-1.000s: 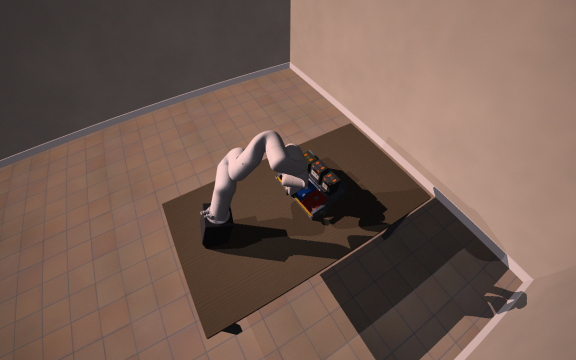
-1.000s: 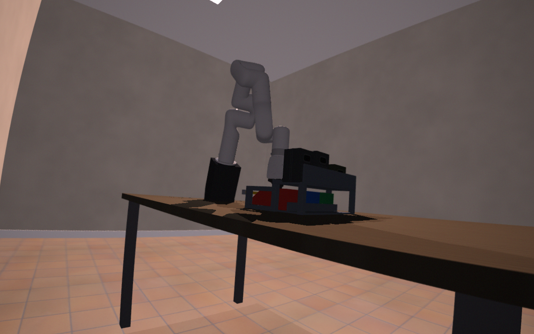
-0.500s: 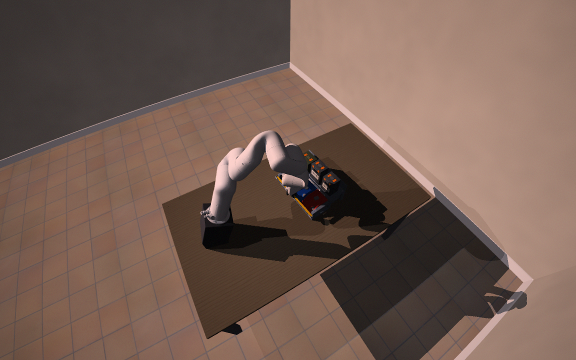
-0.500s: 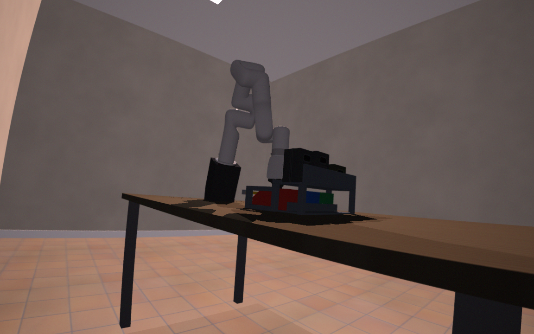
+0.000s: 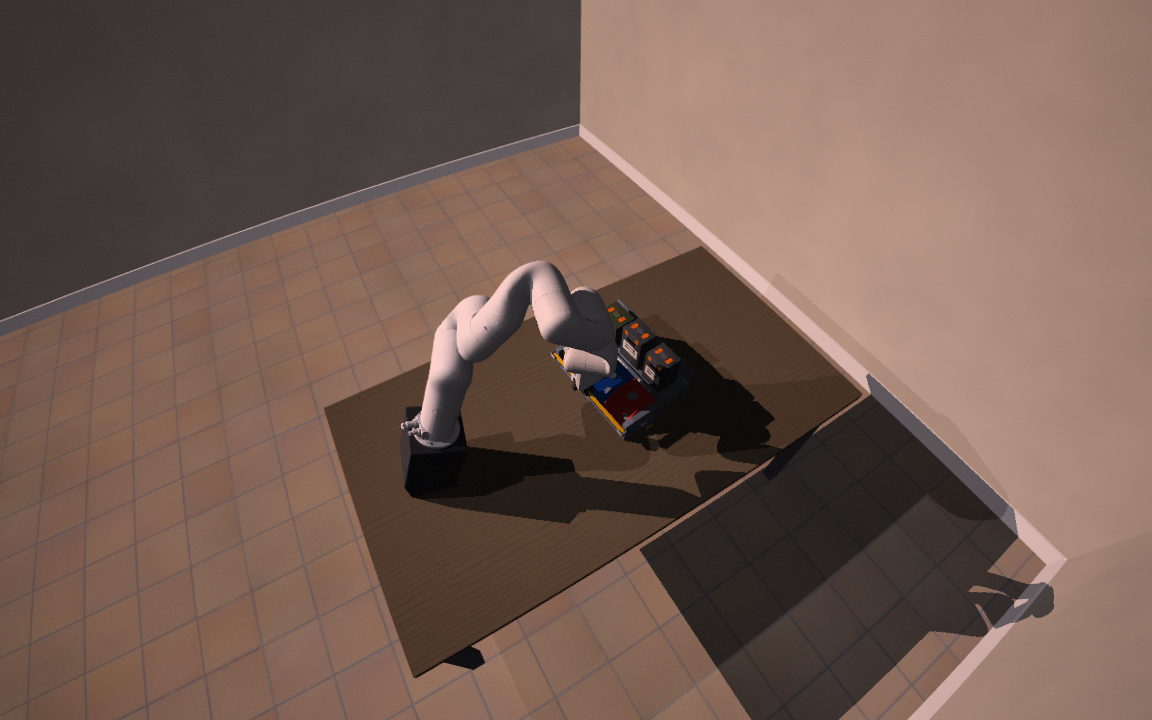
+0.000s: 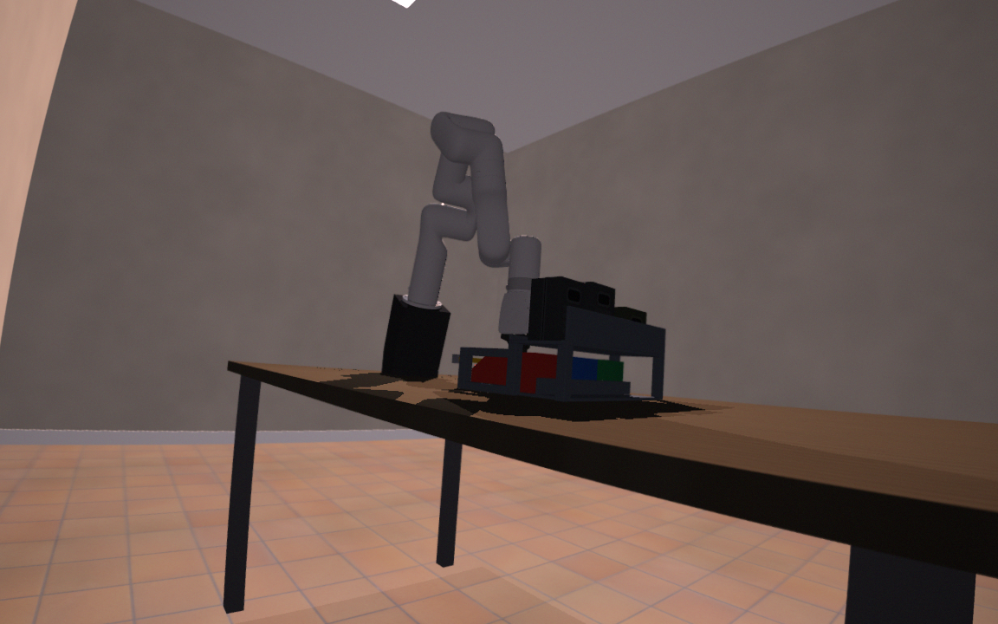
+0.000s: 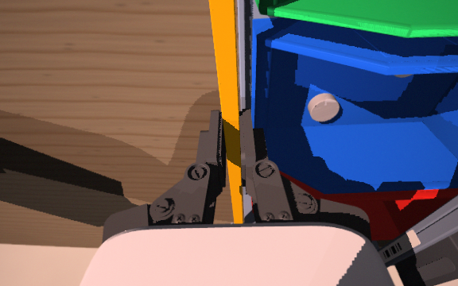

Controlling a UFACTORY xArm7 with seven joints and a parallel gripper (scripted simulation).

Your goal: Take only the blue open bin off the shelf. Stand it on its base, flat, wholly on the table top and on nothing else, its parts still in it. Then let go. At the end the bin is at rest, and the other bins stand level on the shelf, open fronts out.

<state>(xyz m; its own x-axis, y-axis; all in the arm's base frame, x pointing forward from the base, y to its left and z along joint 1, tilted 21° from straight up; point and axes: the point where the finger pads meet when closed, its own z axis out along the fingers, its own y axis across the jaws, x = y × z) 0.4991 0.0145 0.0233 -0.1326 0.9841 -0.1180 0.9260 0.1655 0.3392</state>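
Right now the blue open bin is 10 cm ahead of my hand, 3 cm below it and 1 cm to the left of it. Round my hand: red bin (12 cm ahead, 10 cm to the right, 3 cm below); thin yellow bar (2 cm below); green bin (13 cm to the left, 9 cm ahead, 3 cm below).
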